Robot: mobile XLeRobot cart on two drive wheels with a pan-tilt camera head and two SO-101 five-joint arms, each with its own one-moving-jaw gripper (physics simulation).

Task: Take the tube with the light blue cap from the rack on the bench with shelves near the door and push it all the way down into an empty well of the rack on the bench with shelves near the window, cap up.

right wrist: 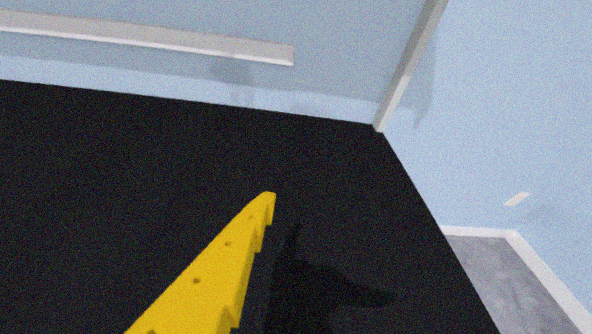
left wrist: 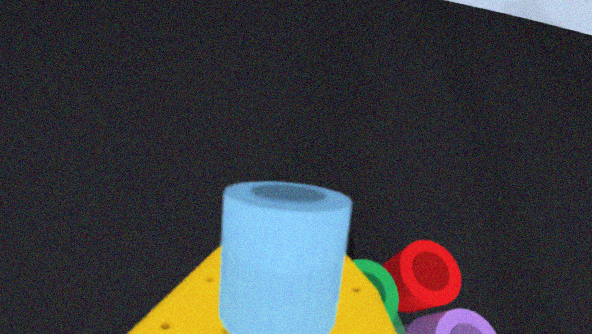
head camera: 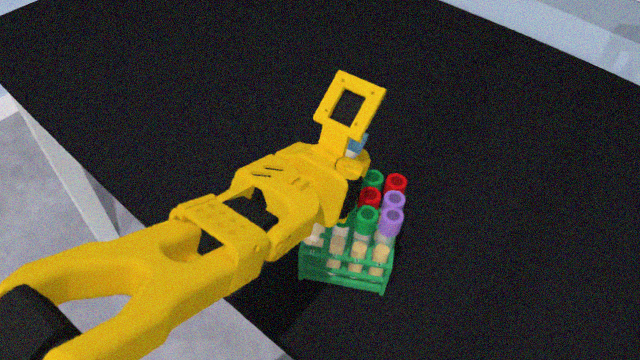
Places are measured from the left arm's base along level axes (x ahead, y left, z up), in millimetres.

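Where they show: left hand at its tool point: (left wrist: 278, 229) (head camera: 356, 149); right hand at its tool point: (right wrist: 274, 204).
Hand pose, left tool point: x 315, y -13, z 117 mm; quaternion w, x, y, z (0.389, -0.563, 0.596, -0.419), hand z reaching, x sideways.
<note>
Things, the pixels of their top centre, and the offset from my left tool point. "spot": a spot on its surface instead. Level surfaces: height alone.
- pale tube end at a spot on its surface: (head camera: 314, 237) spot: dx -84, dy -8, dz -33 mm
- green rack at its top centre: (head camera: 350, 230) dx -35, dy -21, dz -73 mm
- black bench top at its surface level: dz -130 mm
The light blue cap (head camera: 357, 145) (left wrist: 285, 250) stands at the back of my left gripper (head camera: 343, 216) (left wrist: 283, 305), which is shut on its tube. The cap end is up, and the tube leans in the head view. A pale tube end (head camera: 314, 237) shows below the gripper at the front-left corner of the green rack (head camera: 345, 283). Whether it is inside a well cannot be told; the gripper hides much of the rack's left side. My right gripper (right wrist: 272, 201) is fully open, with one notched jaw showing above the dark bench top.
The rack holds several capped tubes: green (head camera: 367, 218), red (head camera: 396, 183) (left wrist: 430, 272) and purple (head camera: 391, 220) (left wrist: 465, 322). It stands on the black bench top (head camera: 500, 200) (right wrist: 125, 175). A pale shelf bar (right wrist: 150, 37) and a post (right wrist: 407, 70) stand behind it in the right wrist view.
</note>
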